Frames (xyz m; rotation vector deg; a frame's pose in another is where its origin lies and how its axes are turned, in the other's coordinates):
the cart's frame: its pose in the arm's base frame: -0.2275 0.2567 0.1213 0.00 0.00 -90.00
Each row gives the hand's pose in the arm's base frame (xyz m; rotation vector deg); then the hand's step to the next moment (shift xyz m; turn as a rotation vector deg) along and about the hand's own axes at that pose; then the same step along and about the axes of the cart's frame.
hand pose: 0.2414 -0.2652 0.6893 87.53 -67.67 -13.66
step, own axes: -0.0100 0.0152 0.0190 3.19 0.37 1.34
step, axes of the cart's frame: 0.0022 -0.0262 0.0017 3.23 0.39 1.23
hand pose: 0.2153 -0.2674 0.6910 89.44 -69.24 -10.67
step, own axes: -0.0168 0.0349 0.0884 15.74 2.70 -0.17
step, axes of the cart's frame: 0.0398 -0.0868 -0.0140 11.50 5.89 9.39
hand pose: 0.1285 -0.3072 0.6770 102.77 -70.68 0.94
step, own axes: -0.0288 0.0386 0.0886 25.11 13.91 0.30
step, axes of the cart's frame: 0.0422 -0.0832 -0.0383 19.37 2.03 21.09
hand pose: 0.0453 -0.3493 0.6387 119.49 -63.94 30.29
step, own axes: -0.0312 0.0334 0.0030 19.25 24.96 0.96
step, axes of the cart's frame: -0.0022 -0.0449 -0.0087 20.84 -10.40 21.26
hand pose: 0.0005 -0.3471 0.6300 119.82 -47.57 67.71
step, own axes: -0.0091 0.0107 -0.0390 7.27 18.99 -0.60
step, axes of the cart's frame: -0.0243 -0.0318 0.0108 13.19 -11.63 10.24
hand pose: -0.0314 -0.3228 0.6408 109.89 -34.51 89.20
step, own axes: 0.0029 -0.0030 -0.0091 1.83 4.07 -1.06
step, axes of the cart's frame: -0.0085 -0.0038 0.0036 2.18 -3.10 2.59
